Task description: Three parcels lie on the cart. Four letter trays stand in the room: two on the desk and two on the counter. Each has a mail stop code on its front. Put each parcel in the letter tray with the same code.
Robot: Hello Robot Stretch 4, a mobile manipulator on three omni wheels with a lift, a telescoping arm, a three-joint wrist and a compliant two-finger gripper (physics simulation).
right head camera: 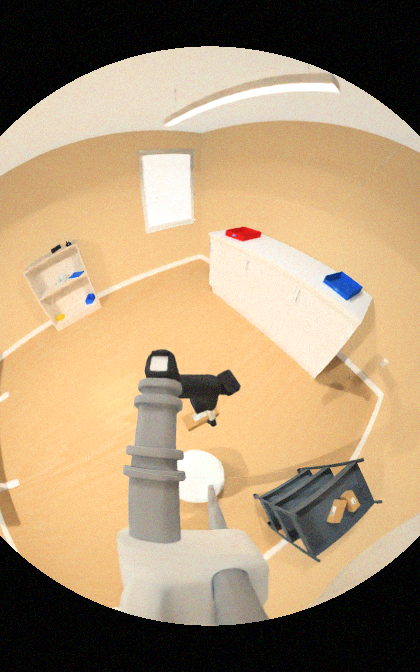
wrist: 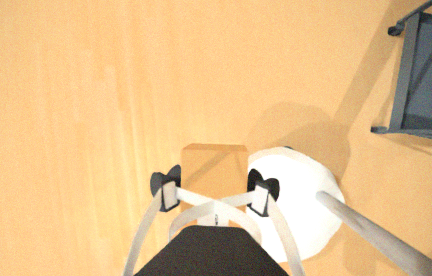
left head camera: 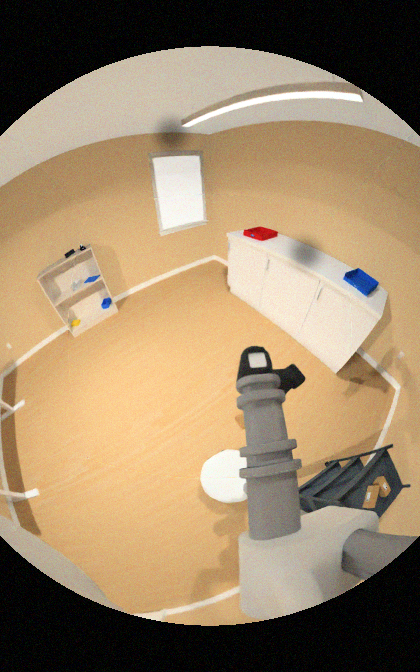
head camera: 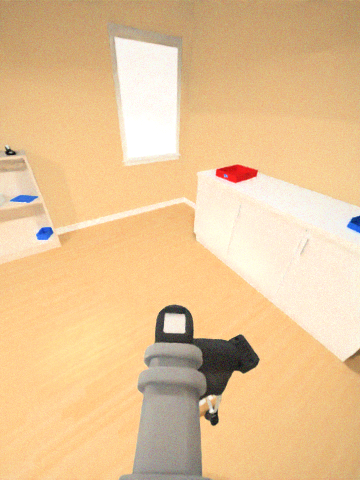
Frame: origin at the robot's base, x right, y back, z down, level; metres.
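Where they show: gripper, between the fingertips: (wrist: 215,181) (head camera: 203,400).
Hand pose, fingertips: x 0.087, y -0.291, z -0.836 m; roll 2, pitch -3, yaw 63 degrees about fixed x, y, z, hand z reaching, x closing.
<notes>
Each offset is from my fingertips to the centre of the thing. "spot": to the spot under its first point. Level surfaces: height alone.
My gripper (wrist: 215,181) (right head camera: 212,418) is shut on a brown cardboard parcel @[dx -0.025, dy +0.015, dz -0.021 m] (wrist: 214,167) (right head camera: 194,421) and holds it above the floor. The parcel's white label is mostly hidden under the gripper in the wrist view, and its code is not readable. Two other parcels (right head camera: 336,510) (right head camera: 352,500) lie on the dark cart (right head camera: 320,542) (left head camera: 395,462). On the white counter @[dz -0.047 m] (head camera: 300,195) (left head camera: 310,267) (right head camera: 295,260), a red letter tray @[dx +0.461, dy -1.860, dz -0.078 m] (head camera: 236,173) (left head camera: 260,233) (right head camera: 243,233) stands at the far end and a blue letter tray @[spot: dx +1.064, dy -0.954, dz -0.049 m] (head camera: 356,224) (left head camera: 361,282) (right head camera: 343,285) nearer. Their codes are too small to read.
A shelf unit (head camera: 42,212) (left head camera: 55,300) (right head camera: 40,297) with small items stands at the left wall. My round white base (left head camera: 225,476) (right head camera: 202,475) (wrist: 295,220) is below the arm. White legs (left head camera: 20,494) show at the left edge. The counter stands ahead right; the cart stands behind right.
</notes>
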